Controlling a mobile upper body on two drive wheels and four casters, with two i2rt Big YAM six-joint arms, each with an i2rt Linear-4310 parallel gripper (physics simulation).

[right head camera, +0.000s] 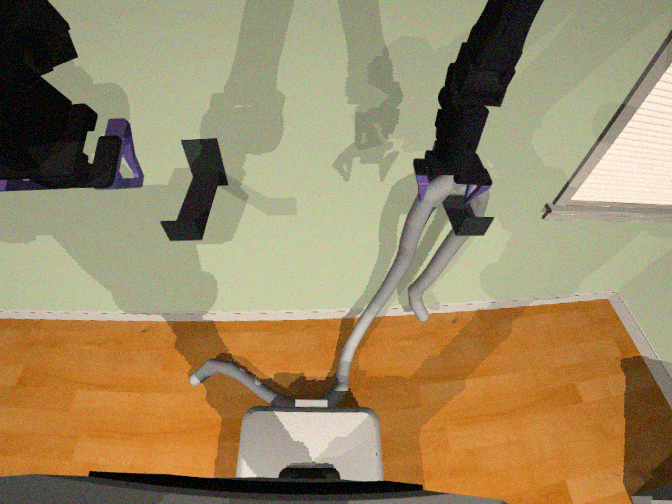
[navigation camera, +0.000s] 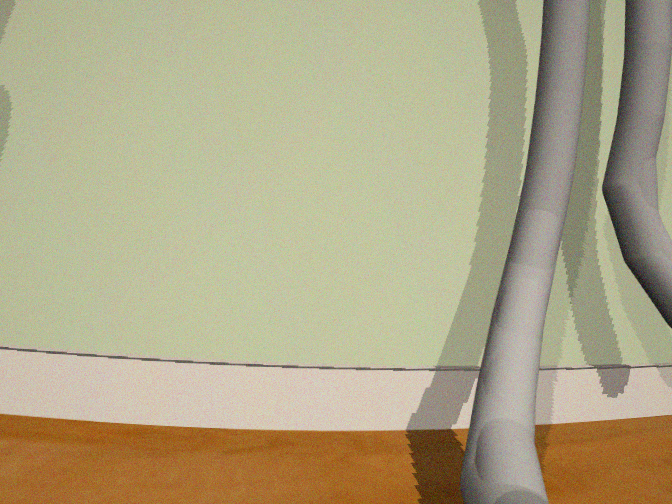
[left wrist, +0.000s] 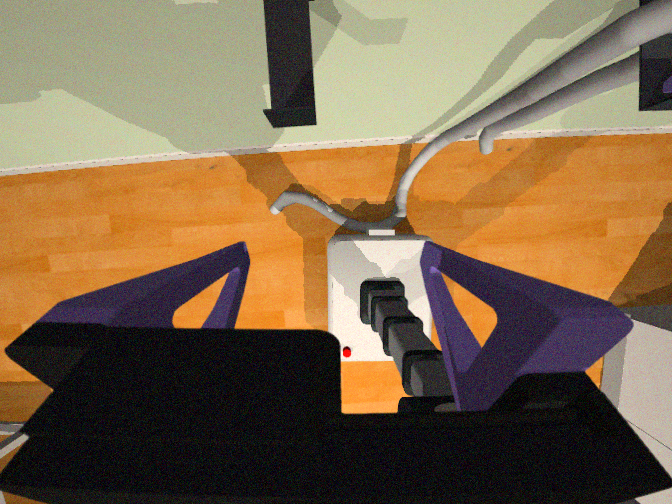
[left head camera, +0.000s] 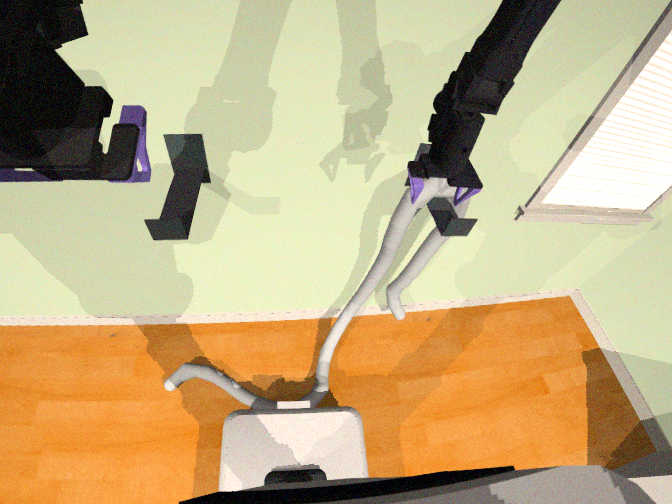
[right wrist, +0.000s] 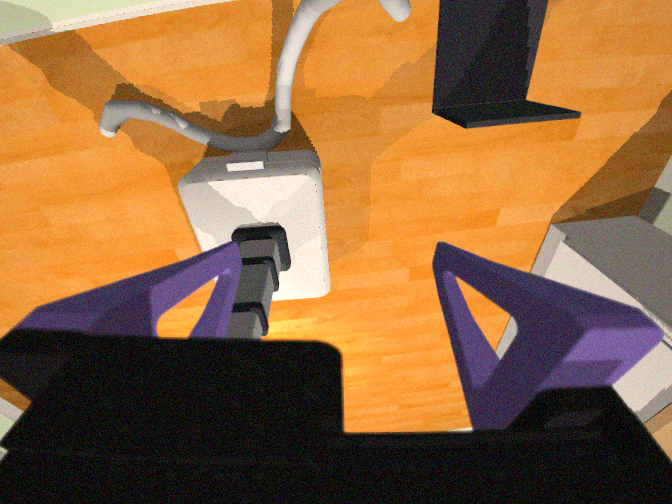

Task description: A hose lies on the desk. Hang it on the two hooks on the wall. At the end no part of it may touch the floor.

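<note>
A grey hose (left head camera: 379,260) is draped over the right wall hook (left head camera: 450,217). Its short end hangs free near the baseboard. The long part runs down to the wooden floor, and the other end (left head camera: 170,384) lies on the floor to the left of my base. The left wall hook (left head camera: 181,187) is bare. My right gripper (left head camera: 440,190) is open just above the right hook and the hose's bend. In the right wrist view nothing is between its fingers (right wrist: 337,252). My left gripper (left head camera: 135,146) is open and empty, up high to the left of the left hook.
My white base (left head camera: 293,447) stands on the floor with the hose curving past its front. A window (left head camera: 607,162) is in the wall at the right. A grey piece of furniture (right wrist: 613,260) stands at the right edge.
</note>
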